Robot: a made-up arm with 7 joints.
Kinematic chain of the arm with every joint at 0, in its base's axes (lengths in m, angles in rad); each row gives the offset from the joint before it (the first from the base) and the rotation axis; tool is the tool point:
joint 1: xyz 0 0 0 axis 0 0.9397 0.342
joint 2: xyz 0 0 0 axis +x
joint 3: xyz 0 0 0 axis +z
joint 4: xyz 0.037 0 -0.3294 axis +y
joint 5: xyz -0.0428 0 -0.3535 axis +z
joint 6: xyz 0 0 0 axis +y
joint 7: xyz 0 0 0 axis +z
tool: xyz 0 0 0
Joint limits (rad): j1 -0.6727..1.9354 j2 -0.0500..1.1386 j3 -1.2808..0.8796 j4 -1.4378..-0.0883 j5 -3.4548..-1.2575 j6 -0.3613..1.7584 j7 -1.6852..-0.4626
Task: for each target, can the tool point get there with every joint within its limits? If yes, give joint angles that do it. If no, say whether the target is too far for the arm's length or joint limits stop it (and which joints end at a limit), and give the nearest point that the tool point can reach.
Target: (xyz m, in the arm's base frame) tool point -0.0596 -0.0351 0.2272
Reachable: no: joint limits stop it (at a limit: joint 1, joint 2, joint 3, joint 4) | nearest point -0.5570 0.0046 0.1036 | short by 0.514 m
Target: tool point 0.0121 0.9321 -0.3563
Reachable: no: too far | nearest point 0.0083 0.6422 -0.2455 | short by 0.310 m
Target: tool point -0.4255 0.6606 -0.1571
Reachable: no: too far | nearest point -0.3651 0.5668 -0.1348 | short by 0.114 m
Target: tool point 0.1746 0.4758 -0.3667
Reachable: yes | joints 0.1867 0.5994 0.6360 -1.0884 -2.7310 1.3776 -1.2373
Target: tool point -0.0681 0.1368 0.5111
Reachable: no: joint limits stop it (at a limit: joint 1, joint 2, joint 3, joint 4) | nearest point -0.4697 0.3824 0.3216 | short by 0.507 m
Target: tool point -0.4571 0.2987 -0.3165
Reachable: yes | joints 1.3722 0.8712 -0.3597 -1.0489 -2.4994 0.0134 -1.4511
